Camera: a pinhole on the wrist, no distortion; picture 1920 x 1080 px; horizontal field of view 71.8 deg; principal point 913.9 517.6 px. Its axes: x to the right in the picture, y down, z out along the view. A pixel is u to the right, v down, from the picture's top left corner.
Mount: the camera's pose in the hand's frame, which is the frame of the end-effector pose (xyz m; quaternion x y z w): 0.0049 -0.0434 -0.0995 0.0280 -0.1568 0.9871 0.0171
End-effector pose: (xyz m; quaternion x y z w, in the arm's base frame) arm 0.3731 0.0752 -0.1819 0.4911 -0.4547 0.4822 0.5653
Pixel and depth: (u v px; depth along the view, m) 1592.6 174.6 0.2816
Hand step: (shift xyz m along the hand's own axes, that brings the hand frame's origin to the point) -0.1217 -0.0580 0.1990
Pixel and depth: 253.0 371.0 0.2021
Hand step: 0.1164 -0.0874 0.0931
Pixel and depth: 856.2 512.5 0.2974
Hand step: 0.0327 -0.1350 0.1824
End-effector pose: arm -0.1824 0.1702 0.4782 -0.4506 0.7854 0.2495 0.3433
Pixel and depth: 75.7 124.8 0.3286
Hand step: 0.2327 -0.0581 0.2299
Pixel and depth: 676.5 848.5 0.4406
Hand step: 0.1009 -0.2866 0.2800
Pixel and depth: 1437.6 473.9 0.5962
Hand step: -0.1994 -0.2040 0.4868
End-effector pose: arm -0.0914 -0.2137 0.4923 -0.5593 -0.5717 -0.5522 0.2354
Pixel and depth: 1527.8 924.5 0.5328
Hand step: -0.2216 -0.3580 0.3708
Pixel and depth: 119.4 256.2 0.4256
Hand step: 0.2841 -0.1022 0.3149
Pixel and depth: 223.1 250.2 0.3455
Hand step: 0.2047 -0.0890 0.2391
